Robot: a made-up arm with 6 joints. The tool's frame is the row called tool.
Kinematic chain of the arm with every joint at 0, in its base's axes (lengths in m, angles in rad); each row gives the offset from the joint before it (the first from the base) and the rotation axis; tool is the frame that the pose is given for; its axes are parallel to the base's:
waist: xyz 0 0 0.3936 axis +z
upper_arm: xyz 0 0 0 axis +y
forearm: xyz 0 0 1.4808 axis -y
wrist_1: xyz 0 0 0 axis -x
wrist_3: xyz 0.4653 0 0 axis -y
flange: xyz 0 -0.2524 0 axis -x
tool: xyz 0 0 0
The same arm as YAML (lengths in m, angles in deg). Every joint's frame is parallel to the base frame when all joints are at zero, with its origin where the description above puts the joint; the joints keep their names.
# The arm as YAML. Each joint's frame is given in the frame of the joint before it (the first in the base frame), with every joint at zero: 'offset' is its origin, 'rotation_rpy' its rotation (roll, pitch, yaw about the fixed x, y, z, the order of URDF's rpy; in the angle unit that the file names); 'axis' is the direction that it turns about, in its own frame. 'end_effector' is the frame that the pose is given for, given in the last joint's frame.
length_unit: m
angle_unit: deg
chain:
  - id: waist
    offset: [0.0, 0.0, 0.3936]
    rotation_rpy: [0.0, 0.0, 0.0]
    axis: "+z"
  - id: upper_arm
    offset: [0.0, 0.0, 0.0]
    rotation_rpy: [0.0, 0.0, 0.0]
    axis: "+y"
  - id: forearm
    offset: [0.0, 0.0, 1.4808]
    rotation_rpy: [0.0, 0.0, 0.0]
    axis: "-y"
  - id: wrist_1
    offset: [0.0, 0.0, 0.0]
    rotation_rpy: [0.0, 0.0, 0.0]
    axis: "-x"
  - id: wrist_3
    offset: [0.4653, 0.0, 0.0]
    rotation_rpy: [0.0, 0.0, 0.0]
    axis: "-y"
  - id: flange
    offset: [0.0, -0.2524, 0.0]
    rotation_rpy: [0.0, 0.0, 0.0]
    axis: "-x"
end_effector:
  offset: [0.0, 0.0, 0.0]
  rotation_rpy: [0.0, 0.0, 0.0]

